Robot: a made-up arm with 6 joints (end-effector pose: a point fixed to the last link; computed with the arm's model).
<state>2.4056 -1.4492 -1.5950 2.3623 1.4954 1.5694</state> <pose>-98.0 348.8 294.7 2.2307 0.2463 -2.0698</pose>
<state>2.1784 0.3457 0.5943 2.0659 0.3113 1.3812</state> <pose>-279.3 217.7 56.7 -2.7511 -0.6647 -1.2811</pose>
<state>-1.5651 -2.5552 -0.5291 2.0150 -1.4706 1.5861</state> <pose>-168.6 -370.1 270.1 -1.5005 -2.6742 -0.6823</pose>
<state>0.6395 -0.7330 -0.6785 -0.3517 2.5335 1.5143</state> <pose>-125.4 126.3 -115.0 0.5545 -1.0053 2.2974</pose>
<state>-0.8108 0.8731 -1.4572 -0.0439 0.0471 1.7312</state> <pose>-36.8 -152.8 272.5 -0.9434 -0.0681 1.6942</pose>
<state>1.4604 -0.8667 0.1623 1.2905 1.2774 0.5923</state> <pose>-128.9 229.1 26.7 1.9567 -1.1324 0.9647</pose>
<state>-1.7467 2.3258 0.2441 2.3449 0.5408 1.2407</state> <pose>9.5 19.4 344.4 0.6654 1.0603 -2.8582</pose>
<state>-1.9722 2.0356 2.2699 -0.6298 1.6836 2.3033</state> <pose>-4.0 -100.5 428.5 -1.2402 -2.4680 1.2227</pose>
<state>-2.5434 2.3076 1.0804 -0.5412 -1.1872 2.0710</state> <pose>-92.9 120.7 164.9 1.8704 0.1261 0.4274</pose>
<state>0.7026 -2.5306 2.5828 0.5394 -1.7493 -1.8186</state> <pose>153.8 52.2 -77.2 -0.1054 0.8739 1.4393</pose>
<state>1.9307 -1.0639 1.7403 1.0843 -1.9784 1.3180</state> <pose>-216.8 411.4 -0.1 1.9017 0.0675 -0.9887</pose>
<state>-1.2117 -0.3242 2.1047 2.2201 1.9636 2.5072</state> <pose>-316.1 -135.6 349.3 1.9762 0.7383 -1.2536</pose>
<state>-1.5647 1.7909 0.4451 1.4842 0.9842 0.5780</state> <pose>-139.6 -39.1 256.5 0.7269 0.8264 -1.6340</pose>
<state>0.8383 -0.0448 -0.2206 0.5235 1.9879 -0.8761</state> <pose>-173.3 112.9 58.0 -0.0621 0.1907 2.1805</pose>
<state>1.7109 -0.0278 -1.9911 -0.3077 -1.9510 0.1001</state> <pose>-375.6 114.7 -11.5 0.0085 -0.5371 -1.9146</pose>
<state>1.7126 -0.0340 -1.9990 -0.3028 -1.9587 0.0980</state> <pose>-376.4 117.6 -10.4 0.0006 -0.5383 -1.9272</pose>
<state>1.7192 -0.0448 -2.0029 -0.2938 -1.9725 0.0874</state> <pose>-377.7 123.4 -7.9 0.0021 -0.5227 -1.9527</pose>
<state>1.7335 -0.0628 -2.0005 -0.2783 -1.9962 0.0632</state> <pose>-379.9 134.0 -3.1 0.0190 -0.4806 -1.9984</pose>
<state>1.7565 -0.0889 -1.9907 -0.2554 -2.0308 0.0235</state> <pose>-382.6 149.6 4.8 0.0540 -0.4084 -2.0659</pose>
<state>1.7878 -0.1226 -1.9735 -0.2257 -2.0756 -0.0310</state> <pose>-385.0 169.8 16.7 0.1079 -0.3074 -2.1523</pose>
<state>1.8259 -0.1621 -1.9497 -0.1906 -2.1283 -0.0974</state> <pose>-386.5 192.7 32.7 0.1785 -0.1833 -2.2515</pose>
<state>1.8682 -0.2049 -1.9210 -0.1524 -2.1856 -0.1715</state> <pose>-386.2 216.1 52.5 0.2615 -0.0449 -2.3556</pose>
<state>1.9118 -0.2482 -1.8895 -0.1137 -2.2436 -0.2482</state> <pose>-384.2 237.9 74.9 0.3505 0.0974 -2.4571</pose>
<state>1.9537 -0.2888 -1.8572 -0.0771 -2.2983 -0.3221</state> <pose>-380.8 256.2 98.0 0.4388 0.2338 -2.5489</pose>
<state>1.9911 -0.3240 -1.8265 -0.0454 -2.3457 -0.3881</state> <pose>-376.6 270.1 119.6 0.5199 0.3550 -2.6257</pose>
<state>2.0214 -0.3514 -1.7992 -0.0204 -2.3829 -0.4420</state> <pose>-372.7 279.5 137.6 0.5884 0.4542 -2.6835</pose>
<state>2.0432 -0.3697 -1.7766 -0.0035 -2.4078 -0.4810</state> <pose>-369.9 284.8 150.6 0.6413 0.5279 -2.7204</pose>
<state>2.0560 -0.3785 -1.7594 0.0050 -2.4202 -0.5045</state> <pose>-368.7 286.9 157.8 0.6781 0.5751 -2.7366</pose>
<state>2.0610 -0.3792 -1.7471 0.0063 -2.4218 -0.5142</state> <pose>-368.8 286.5 160.0 0.7003 0.5997 -2.7355</pose>
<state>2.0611 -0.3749 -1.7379 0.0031 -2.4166 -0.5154</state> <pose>-369.9 284.8 159.1 0.7134 0.6101 -2.7238</pose>
